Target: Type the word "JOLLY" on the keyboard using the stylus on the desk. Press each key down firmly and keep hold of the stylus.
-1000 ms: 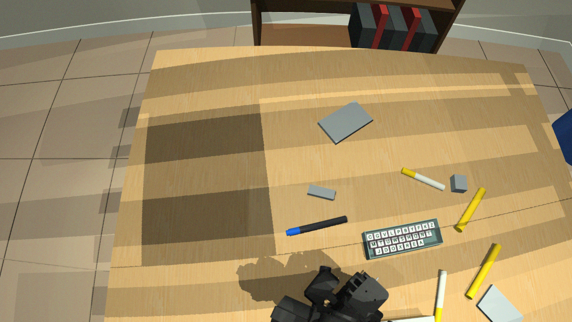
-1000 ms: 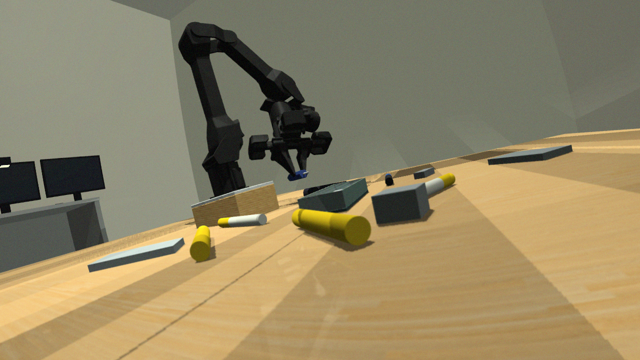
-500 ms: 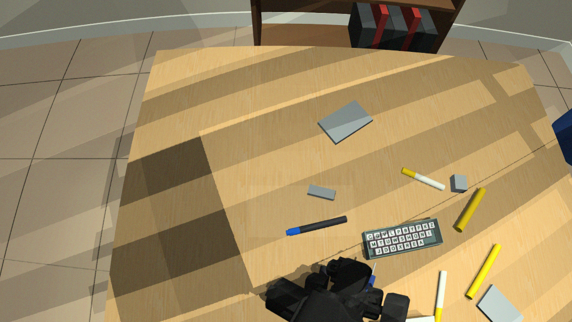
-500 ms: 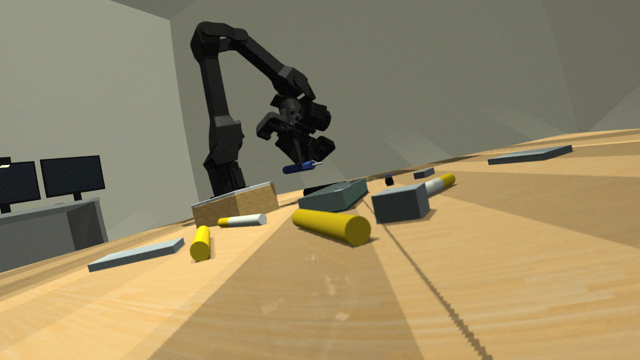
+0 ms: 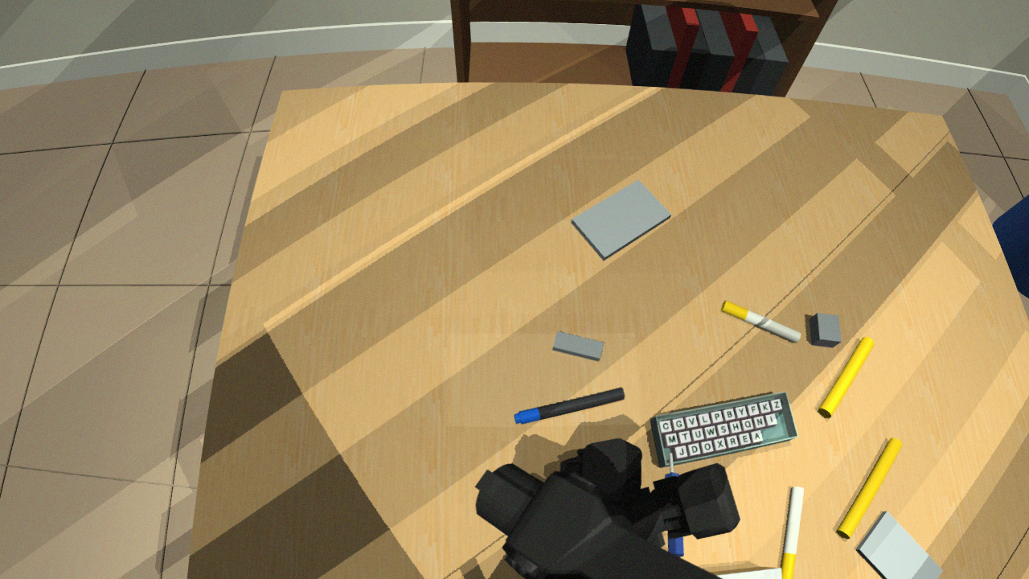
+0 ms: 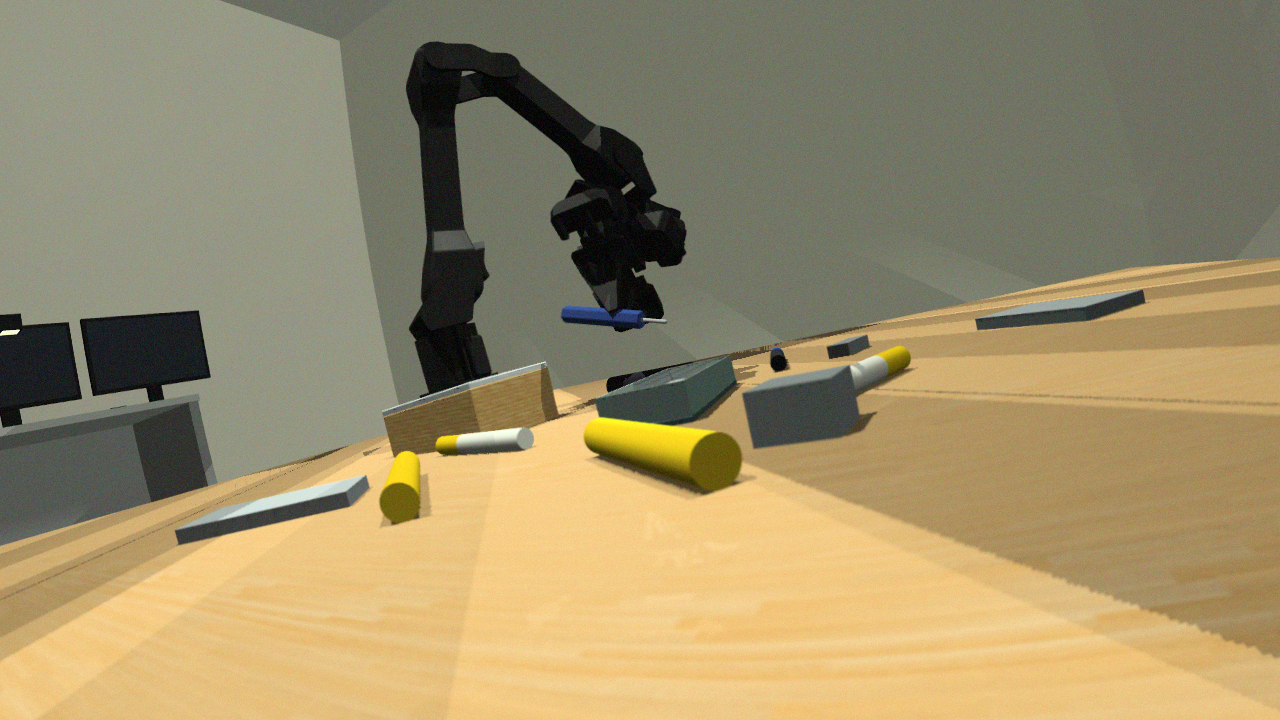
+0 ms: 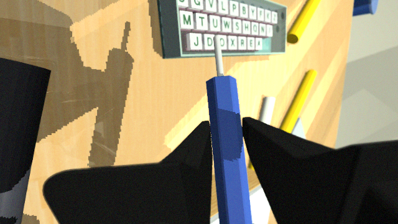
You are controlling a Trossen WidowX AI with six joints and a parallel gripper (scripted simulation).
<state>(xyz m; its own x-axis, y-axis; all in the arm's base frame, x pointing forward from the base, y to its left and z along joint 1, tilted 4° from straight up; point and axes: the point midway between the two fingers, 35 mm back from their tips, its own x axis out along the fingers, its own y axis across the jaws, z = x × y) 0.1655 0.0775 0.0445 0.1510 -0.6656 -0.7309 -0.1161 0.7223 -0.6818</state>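
Right now my gripper tip is 40 mm short of the stylus tip, 10 mm to the left of it and 10 mm above it. The rest, counted from my gripper tip: stylus 10 mm ahead; blue-capped pen 130 mm ahead, 120 mm to the left, 80 mm below; dark cylinder 100 mm to the left, 70 mm below, 20 mm behind.
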